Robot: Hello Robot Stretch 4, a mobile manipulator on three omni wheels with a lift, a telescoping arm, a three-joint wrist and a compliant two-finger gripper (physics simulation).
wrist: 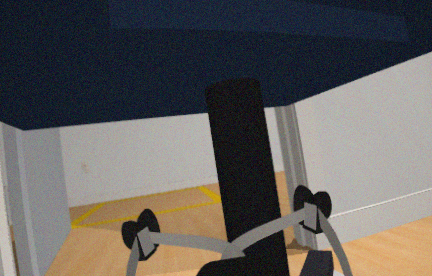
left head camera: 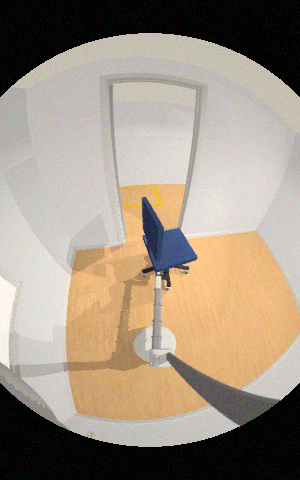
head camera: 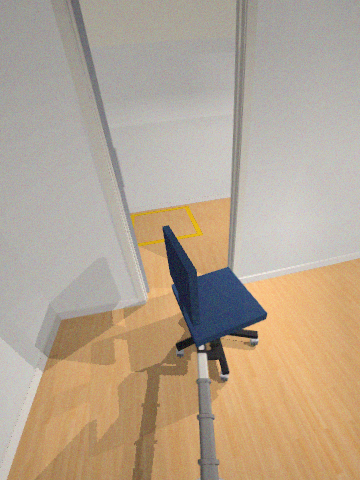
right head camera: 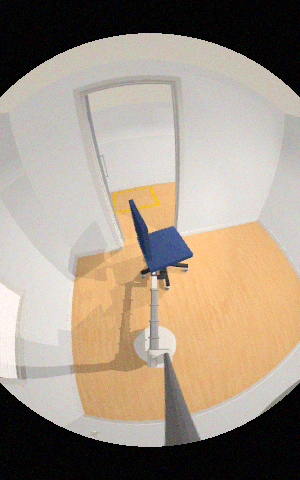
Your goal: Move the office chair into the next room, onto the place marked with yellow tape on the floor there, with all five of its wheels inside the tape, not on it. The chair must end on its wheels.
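Places are measured from the robot's base along level axes (x ahead, y left, z up), in metres.
Where they show: gripper, fingertip midpoint: point(wrist: 225, 213).
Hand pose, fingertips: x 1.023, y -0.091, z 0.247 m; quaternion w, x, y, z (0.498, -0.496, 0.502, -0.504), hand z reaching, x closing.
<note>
After its pixels a point has its place.
The blue office chair point(head camera: 231, 305) @[x 0.934, y -0.212, z 0.442 m] point(left head camera: 176, 250) @[x 0.935, y -0.193, z 0.442 m] point(right head camera: 169, 247) @[x 0.958, y -0.180, z 0.442 m] stands upright on its wheels in front of the doorway, its backrest on the left. In the wrist view, the dark underside of its seat point(wrist: 150, 75) @[x 0.943, y -0.054, z 0.362 m] fills the top, and its black post point(wrist: 243, 150) @[x 0.980, y -0.112, z 0.303 m] comes down between the fingertips. My gripper point(wrist: 225, 213) @[x 1.023, y -0.091, z 0.247 m] is open, its fingertips wide apart on either side of the post, below the seat. In the head views the seat hides the gripper. The yellow tape outline point(head camera: 194, 220) @[x 3.024, y -0.026, z -0.026 m] point(left head camera: 158, 195) @[x 2.989, y -0.041, z -0.025 m] point(right head camera: 155, 195) point(wrist: 105, 221) @[x 2.437, y 0.673, z -0.024 m] lies on the floor beyond the doorway.
The right door jamb point(head camera: 237, 125) @[x 1.585, y -0.334, z 1.420 m] point(right head camera: 177, 150) @[x 1.557, y -0.337, z 1.303 m] point(wrist: 292, 150) @[x 1.580, y -0.336, z 0.278 m] stands close behind the chair. An open door leaf point(wrist: 42, 175) @[x 1.777, y 0.607, z 0.321 m] stands along the left of the opening. A wall lies at the left, near the chair's shadow. My extended arm point(head camera: 206, 425) @[x 0.349, y -0.001, z 0.355 m] reaches to the chair.
</note>
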